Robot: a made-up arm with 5 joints.
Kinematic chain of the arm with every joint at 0, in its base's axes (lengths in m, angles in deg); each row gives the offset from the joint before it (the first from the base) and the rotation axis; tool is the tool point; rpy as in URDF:
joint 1: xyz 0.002 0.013 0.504 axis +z
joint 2: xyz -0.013 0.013 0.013 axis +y
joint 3: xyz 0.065 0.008 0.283 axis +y
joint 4: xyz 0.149 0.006 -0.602 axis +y
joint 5: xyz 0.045 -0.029 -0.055 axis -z
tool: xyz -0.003 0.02 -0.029 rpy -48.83 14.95 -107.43
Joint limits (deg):
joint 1: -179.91..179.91
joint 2: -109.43..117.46
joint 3: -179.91..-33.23
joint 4: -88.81..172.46
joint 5: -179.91..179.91
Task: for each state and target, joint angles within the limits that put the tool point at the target. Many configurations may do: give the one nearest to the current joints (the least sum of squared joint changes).
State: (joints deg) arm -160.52 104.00 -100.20 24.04 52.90
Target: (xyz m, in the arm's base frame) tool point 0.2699 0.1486 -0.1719
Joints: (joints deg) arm -150.72 115.89 -58.11 31.51 51.75
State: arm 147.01 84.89 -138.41 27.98 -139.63
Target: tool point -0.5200 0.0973 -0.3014
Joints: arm 172.93 116.90 -131.75 24.49 -141.07
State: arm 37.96 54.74 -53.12 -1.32 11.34
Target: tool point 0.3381 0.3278 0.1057
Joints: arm 40.86 22.84 -33.23 7.39 5.59
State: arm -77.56 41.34 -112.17 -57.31 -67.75
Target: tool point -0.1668 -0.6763 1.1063
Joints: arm -103.97 20.50 -121.31 -62.88 -68.24
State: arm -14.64 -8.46 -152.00 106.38 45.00
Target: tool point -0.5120 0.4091 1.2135
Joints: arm -36.39 -47.00 -173.67 93.51 46.43
